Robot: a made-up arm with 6 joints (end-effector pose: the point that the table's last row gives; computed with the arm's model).
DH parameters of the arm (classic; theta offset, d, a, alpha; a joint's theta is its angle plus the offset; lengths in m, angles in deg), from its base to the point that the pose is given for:
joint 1: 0 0.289 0 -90
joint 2: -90 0 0.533 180
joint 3: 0 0 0 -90
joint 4: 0 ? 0 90
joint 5: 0 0.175 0 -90
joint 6: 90 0 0 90
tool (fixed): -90 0 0 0
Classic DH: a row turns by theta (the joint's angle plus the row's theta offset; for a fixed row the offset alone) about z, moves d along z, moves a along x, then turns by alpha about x.
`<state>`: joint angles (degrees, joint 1 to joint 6).
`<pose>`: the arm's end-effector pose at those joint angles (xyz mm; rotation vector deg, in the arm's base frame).
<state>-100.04 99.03 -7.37 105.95 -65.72 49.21</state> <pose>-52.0 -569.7 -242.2 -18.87 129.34 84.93</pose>
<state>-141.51 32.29 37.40 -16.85 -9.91 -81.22</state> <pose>-655.7 -307.4 726.2 46.31 -111.37 -99.58</pose>
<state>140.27 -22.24 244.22 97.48 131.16 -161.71</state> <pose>27.2 -52.2 355.4 57.35 -124.47 9.32</pose>
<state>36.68 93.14 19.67 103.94 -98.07 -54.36</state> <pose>627.4 519.9 -91.6 -107.46 32.76 -39.33</pose>
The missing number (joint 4, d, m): -0.417
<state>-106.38 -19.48 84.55 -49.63 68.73 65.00</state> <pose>-66.6 175.4 1228.4 79.64 122.76 72.27</pose>
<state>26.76 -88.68 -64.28 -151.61 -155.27 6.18</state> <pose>-175.3 84.0 397.8 7.01 -27.54 -162.88</pose>
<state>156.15 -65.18 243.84 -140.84 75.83 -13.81</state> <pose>226.0 -248.3 119.2 31.65 49.49 11.67</pose>
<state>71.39 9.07 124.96 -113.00 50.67 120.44</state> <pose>-49.8 66.2 1260.8 80.66 -47.42 21.88</pose>
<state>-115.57 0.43 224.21 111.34 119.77 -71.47</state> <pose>137.0 138.8 415.8 107.25 -53.91 17.31</pose>
